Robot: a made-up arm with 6 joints. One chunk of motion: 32 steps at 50 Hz.
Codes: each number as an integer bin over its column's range. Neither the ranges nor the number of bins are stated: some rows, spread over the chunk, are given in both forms.
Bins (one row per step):
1: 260 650 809 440 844 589
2: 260 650 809 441 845 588
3: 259 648 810 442 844 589
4: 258 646 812 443 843 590
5: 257 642 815 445 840 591
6: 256 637 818 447 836 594
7: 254 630 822 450 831 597
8: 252 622 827 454 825 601
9: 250 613 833 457 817 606
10: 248 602 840 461 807 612
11: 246 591 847 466 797 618
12: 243 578 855 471 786 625
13: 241 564 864 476 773 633
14: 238 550 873 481 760 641
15: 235 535 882 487 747 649
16: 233 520 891 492 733 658
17: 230 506 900 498 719 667
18: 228 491 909 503 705 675
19: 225 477 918 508 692 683
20: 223 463 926 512 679 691
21: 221 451 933 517 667 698
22: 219 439 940 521 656 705
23: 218 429 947 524 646 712
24: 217 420 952 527 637 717
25: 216 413 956 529 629 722
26: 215 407 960 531 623 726
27: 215 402 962 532 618 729
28: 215 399 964 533 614 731
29: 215 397 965 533 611 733
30: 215 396 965 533 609 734
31: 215 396 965 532 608 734
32: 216 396 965 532 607 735
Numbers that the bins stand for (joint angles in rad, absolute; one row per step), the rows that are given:
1: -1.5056 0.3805 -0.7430 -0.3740 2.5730 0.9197
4: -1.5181 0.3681 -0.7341 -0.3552 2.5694 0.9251
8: -1.5559 0.2939 -0.6896 -0.2860 2.5047 0.9847
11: -1.5936 0.1980 -0.6304 -0.2106 2.4041 1.0767
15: -1.6627 0.0248 -0.5267 -0.0786 2.2244 1.2446
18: -1.7067 -0.1113 -0.4467 0.0220 2.0735 1.3854
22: -1.7633 -0.2721 -0.3548 0.1352 1.8974 1.5479
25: -1.7822 -0.3526 -0.3074 0.1854 1.8004 1.6399
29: -1.7884 -0.4020 -0.2807 0.2106 1.7357 1.6995
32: -1.7822 -0.4051 -0.2807 0.2043 1.7213 1.7103
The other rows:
2: -1.5056 0.3805 -0.7430 -0.3677 2.5766 0.9143
3: -1.5119 0.3743 -0.7400 -0.3615 2.5730 0.9197
5: -1.5244 0.3558 -0.7252 -0.3426 2.5586 0.9305
6: -1.5307 0.3403 -0.7163 -0.3300 2.5442 0.9468
7: -1.5433 0.3186 -0.7044 -0.3112 2.5263 0.9630
9: -1.5684 0.2661 -0.6719 -0.2672 2.4760 1.0117
10: -1.5810 0.2320 -0.6511 -0.2420 2.4400 1.0442
12: -1.6124 0.1578 -0.6067 -0.1792 2.3646 1.1146
13: -1.6250 0.1145 -0.5800 -0.1477 2.3178 1.1580
14: -1.6439 0.0712 -0.5533 -0.1163 2.2711 1.2013
16: -1.6753 -0.0216 -0.5000 -0.0471 2.1741 1.2933
17: -1.6942 -0.0649 -0.4733 -0.0094 2.1238 1.3421
19: -1.7256 -0.1546 -0.4200 0.0534 2.0268 1.4287
20: -1.7382 -0.1979 -0.3963 0.0786 1.9801 1.4721
21: -1.7507 -0.2350 -0.3756 0.1100 1.9369 1.5100
23: -1.7696 -0.3031 -0.3341 0.1540 1.8615 1.5858
24: -1.7759 -0.3309 -0.3193 0.1729 1.8291 1.6129
26: -1.7884 -0.3711 -0.2956 0.1980 1.7788 1.6616
27: -1.7884 -0.3866 -0.2896 0.2043 1.7608 1.6778
28: -1.7884 -0.3959 -0.2837 0.2106 1.7465 1.6887
30: -1.7884 -0.4051 -0.2807 0.2106 1.7285 1.7049
31: -1.7884 -0.4051 -0.2807 0.2043 1.7249 1.7049

